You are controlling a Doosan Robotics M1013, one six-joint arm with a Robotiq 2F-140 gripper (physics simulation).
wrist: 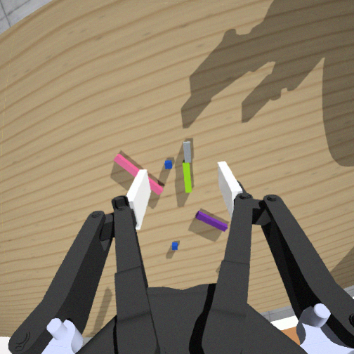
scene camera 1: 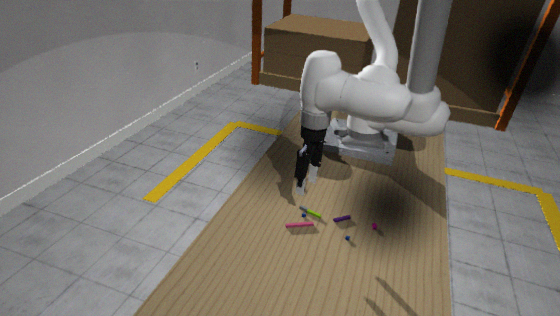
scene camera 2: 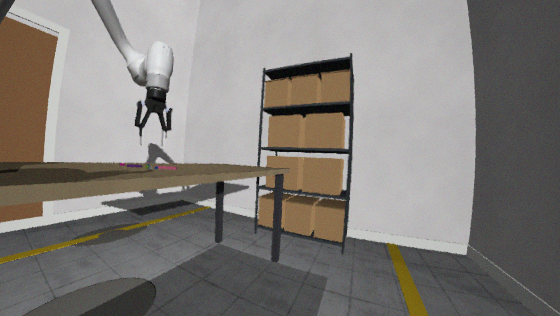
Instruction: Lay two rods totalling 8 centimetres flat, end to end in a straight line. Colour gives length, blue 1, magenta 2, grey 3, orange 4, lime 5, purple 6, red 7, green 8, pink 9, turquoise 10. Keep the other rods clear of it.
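Seen in the pictures: gripper, between the fingertips: (scene camera 1: 305, 187) (scene camera 2: 152, 145); arm's base, origin of its link: (scene camera 1: 362, 138).
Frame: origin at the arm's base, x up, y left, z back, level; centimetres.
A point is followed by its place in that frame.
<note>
A grey rod (scene camera 1: 303, 208) {x -2.1, y -17.7, z -53.7 cm} (wrist: 187, 151) and a lime rod (scene camera 1: 314, 213) {x -1.9, y -13.7, z -55.4 cm} (wrist: 187, 177) lie flat on the table, end to end and nearly in one line. Their near ends meet or almost meet; any small gap or slight angle is hard to tell. My gripper (scene camera 1: 306, 185) {x 7.0, y -17.8, z -53.9 cm} (scene camera 2: 151, 139) {x 7.0, y -17.8, z -53.9 cm} (wrist: 182, 177) is open and empty, high above the table, its fingertips well above the rods. In the wrist view the lime rod shows between the two white fingertips.
A blue cube (scene camera 1: 303, 215) {x -2.1, y -17.1, z -57.2 cm} (wrist: 168, 164) lies close beside the pair. A pink rod (scene camera 1: 299, 225) {x -2.1, y -17.5, z -62.3 cm} (wrist: 127, 165), a purple rod (scene camera 1: 342, 218) {x -1.9, y -4.4, z -55.1 cm} (wrist: 211, 220), another blue cube (scene camera 1: 347, 238) {x -2.1, y -2.1, z -63.7 cm} (wrist: 174, 246) and a magenta rod (scene camera 1: 374, 226) {x -2.1, y 6.0, z -55.7 cm} lie apart from it on the wooden table (scene camera 1: 280, 270) {x -2.9, y -19.4, z -80.8 cm}.
</note>
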